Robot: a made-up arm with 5 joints.
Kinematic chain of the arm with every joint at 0, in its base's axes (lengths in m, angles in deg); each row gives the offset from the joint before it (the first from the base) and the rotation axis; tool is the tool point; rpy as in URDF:
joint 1: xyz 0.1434 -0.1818 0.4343 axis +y
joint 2: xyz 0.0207 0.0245 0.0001 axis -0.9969 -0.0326 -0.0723
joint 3: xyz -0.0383 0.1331 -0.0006 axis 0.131 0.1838 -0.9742
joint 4: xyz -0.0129 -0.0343 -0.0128 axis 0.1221 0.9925 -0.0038
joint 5: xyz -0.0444 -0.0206 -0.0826 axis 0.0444 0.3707 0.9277
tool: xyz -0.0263 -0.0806 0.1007 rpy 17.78 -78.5 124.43
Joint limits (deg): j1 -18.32..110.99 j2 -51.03..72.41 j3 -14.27..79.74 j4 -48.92..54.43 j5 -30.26..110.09
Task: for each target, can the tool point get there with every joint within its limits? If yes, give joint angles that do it. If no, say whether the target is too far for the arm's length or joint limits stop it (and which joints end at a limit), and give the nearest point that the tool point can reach.
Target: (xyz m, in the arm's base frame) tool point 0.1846 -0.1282 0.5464
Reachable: yes | joints 95.46 -41.65 46.86 -10.80 40.86
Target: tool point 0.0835 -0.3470 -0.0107
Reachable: no: too far | nearest point 0.0827 -0.1418 0.1624 | short by 0.268 m
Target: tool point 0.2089 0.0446 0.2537
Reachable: no: joint limits stop it (at a limit: joint 1, joint 3, joint 4, joint 5) | nearest point 0.1478 -0.0321 0.3052 | short by 0.111 m
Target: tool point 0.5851 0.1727 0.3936
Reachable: no: too far | nearest point 0.3767 -0.0091 0.5167 | short by 0.303 m
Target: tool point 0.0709 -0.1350 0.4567
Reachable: yes | joints 4.74 49.83 4.66 41.07 7.95
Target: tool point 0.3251 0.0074 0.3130
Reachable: no: joint limits stop it (at a limit: joint 1, joint 3, joint 5) | nearest point 0.2277 -0.0703 0.3637 | short by 0.135 m
